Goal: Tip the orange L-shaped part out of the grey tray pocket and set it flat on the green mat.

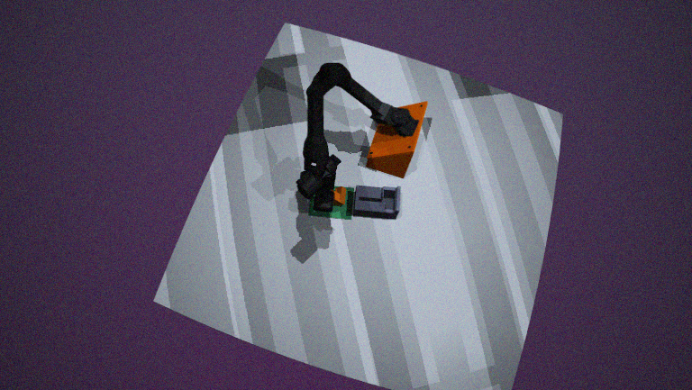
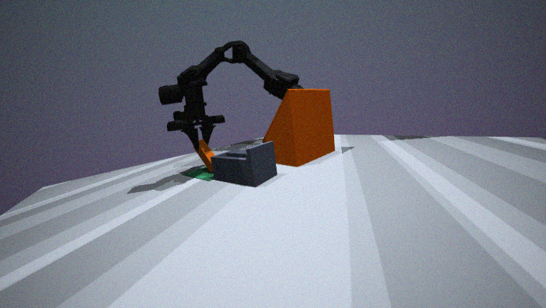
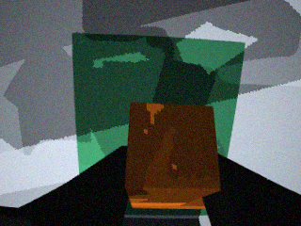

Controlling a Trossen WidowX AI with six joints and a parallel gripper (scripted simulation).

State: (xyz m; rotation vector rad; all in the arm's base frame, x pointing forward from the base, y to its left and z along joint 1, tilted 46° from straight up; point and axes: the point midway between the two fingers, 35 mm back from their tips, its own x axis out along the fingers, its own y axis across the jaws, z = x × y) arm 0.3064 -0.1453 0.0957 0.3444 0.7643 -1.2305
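My gripper tip is now 30 mm to the right of the orange L-shaped part, 30 mm past it and 30 mm above it. The rest, counted from my gripper tip: green mat (90 mm below, 20 mm to the left, 10 mm behind).
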